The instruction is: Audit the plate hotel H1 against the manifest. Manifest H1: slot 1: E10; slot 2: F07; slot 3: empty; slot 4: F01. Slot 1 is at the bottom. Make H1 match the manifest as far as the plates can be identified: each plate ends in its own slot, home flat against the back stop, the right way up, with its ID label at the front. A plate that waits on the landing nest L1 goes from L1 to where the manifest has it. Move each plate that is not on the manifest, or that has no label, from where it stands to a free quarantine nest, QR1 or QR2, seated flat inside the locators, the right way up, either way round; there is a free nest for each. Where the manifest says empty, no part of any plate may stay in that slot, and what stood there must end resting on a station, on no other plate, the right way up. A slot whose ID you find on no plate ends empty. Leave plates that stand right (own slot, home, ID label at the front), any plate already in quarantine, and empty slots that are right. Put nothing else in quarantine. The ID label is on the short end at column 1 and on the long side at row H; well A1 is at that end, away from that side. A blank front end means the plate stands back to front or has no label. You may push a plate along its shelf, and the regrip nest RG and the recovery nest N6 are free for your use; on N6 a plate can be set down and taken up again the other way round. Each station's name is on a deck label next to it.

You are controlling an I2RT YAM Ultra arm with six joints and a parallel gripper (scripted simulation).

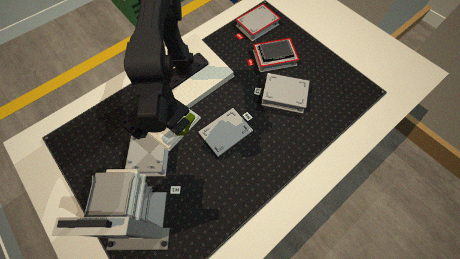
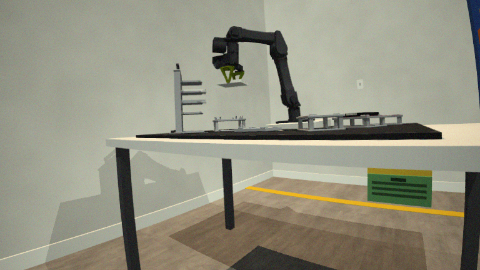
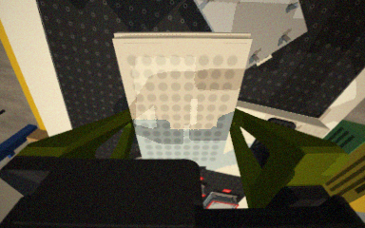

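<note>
My hand is right at the white well plate. From my hand the other things lie so: regrip nest (8 cm behind, 10 cm to the right, 18 cm below); then recovery nest N6 (3 cm ahead, 15 cm to the left, 23 cm below); then H1 deck label (8 cm ahead, 11 cm to the right, 23 cm below).
</note>
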